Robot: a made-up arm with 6 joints. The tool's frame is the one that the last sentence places.
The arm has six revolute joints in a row. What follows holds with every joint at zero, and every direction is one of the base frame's. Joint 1 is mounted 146 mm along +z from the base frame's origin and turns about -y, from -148.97 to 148.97 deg. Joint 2 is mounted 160 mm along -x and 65 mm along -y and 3 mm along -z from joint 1 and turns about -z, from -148.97 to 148.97 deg. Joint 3 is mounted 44 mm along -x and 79 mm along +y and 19 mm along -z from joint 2 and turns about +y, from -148.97 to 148.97 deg. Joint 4 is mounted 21 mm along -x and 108 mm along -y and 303 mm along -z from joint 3 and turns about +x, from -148.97 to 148.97 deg. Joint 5 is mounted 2 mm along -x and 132 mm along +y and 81 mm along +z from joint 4 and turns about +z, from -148.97 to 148.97 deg. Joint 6 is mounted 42 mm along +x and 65 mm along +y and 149 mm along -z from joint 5 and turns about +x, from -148.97 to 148.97 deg. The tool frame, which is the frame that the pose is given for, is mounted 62 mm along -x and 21 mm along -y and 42 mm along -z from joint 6; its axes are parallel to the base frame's.
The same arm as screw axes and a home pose.
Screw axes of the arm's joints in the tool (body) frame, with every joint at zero. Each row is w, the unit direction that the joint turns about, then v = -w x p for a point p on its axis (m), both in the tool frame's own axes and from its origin. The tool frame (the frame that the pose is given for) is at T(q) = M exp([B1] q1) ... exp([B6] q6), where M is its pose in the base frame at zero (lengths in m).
B1: w 0 -1 0 v 0.4350 0.0000 -0.2470
B2: w 0 0 -1 v 0.1470 0.0870 0.0000
B3: w 0 1 0 v -0.4130 0.0000 0.0430
B4: w 1 0 0 v 0.0000 0.1100 0.1760
B5: w 0 0 1 v -0.0440 -0.0200 0.0000
B6: w 1 0 0 v 0.0000 0.0420 -0.0210
M: xyz -0.2470 0.0820 -0.2890 (m) rpy 0.00 0.00 0.00 (deg, as in URDF)
Joint limits (deg, base to tool): -148.97..148.97 -148.97..148.97 -148.97..148.97 -148.97..148.97 -148.97..148.97 -148.97..148.97

